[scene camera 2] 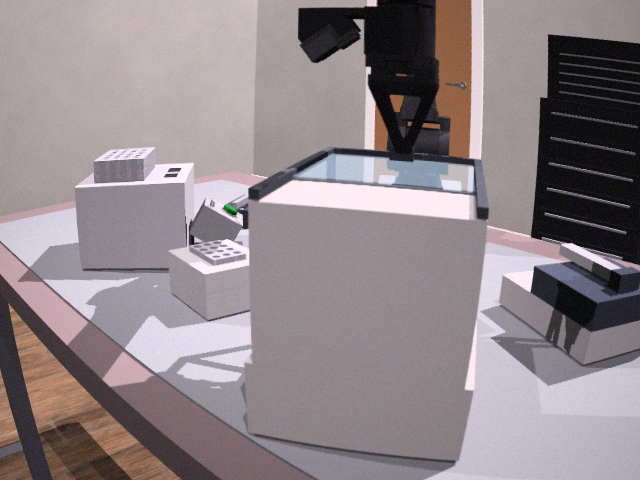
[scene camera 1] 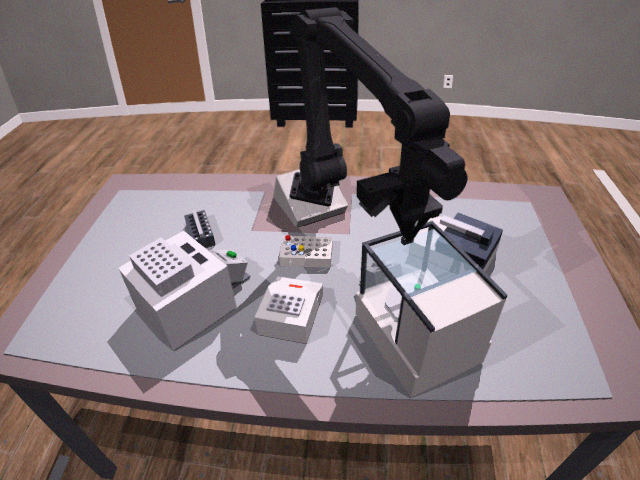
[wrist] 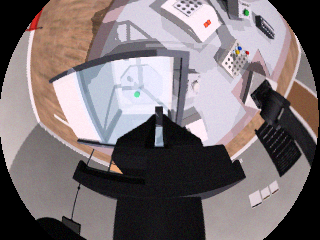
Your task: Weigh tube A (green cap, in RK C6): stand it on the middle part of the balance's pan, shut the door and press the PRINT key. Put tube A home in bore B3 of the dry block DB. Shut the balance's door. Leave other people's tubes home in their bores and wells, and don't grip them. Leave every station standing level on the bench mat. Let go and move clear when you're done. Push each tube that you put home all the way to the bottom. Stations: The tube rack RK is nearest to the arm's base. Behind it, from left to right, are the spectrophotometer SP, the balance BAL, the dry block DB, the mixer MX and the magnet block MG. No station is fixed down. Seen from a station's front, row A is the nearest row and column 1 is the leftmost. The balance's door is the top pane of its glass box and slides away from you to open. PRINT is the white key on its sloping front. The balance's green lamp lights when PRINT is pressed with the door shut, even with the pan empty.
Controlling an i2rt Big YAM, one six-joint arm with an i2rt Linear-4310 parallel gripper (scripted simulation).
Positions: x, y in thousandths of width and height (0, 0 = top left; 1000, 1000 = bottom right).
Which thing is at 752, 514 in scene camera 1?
A spectrophotometer.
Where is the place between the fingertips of my gripper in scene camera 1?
638, 497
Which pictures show my gripper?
Scene camera 2, scene camera 1 and the wrist view: all of them.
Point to a balance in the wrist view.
573, 348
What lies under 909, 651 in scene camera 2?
A spectrophotometer.
